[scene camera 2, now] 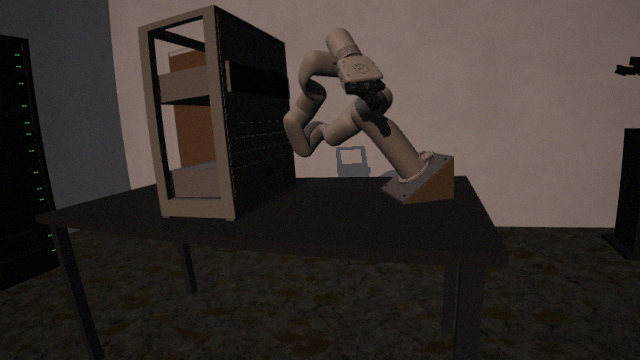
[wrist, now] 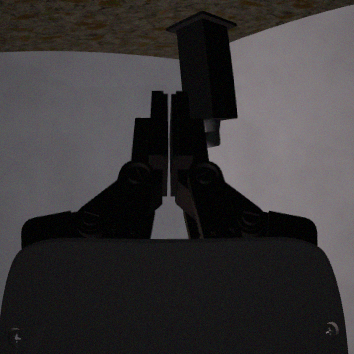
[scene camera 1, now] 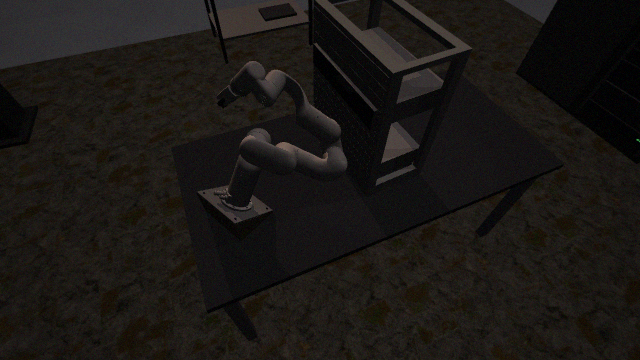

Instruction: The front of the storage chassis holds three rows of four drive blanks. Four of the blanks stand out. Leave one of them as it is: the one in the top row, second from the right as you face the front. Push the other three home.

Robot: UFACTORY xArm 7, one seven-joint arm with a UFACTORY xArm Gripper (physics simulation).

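The rack stands on the table with its front facing the arm's base. A black unit crosses the upper part of the rack's front and appears to be the storage chassis. It is too dark to make out the rows of drive blanks or which blanks stand out. The front does not show in the wrist view. My gripper is shut and empty. It is high in the air, well apart from the rack, and points away from the rack's front.
The arm's folded links lie between the gripper and the rack, with the elbow close to the rack's front. The arm's base block is on the table. A dark pedestal stands off the table.
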